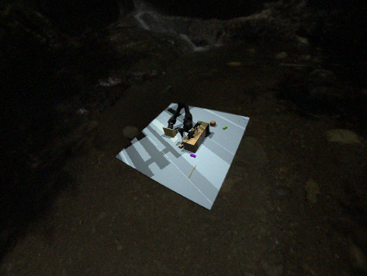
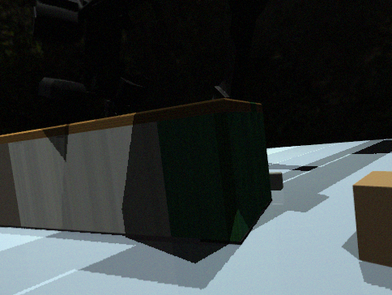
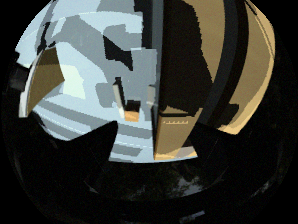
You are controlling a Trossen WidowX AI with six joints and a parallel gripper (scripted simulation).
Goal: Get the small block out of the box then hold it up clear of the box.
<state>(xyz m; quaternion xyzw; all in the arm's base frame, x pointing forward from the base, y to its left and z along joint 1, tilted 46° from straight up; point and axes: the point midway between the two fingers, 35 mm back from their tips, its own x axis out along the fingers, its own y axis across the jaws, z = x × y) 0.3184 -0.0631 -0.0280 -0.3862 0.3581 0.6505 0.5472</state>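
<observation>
The tan block lies 90 mm below my gripper tip, 70 mm to the right of it and 40 mm behind it. The rest, counted from my gripper tip: box: 120 mm to the left, 50 mm below, 30 mm ahead; thin stick: 270 mm to the right, 260 mm ahead, 100 mm below; purple piece: 160 mm ahead, 110 mm to the right, 100 mm below.
</observation>
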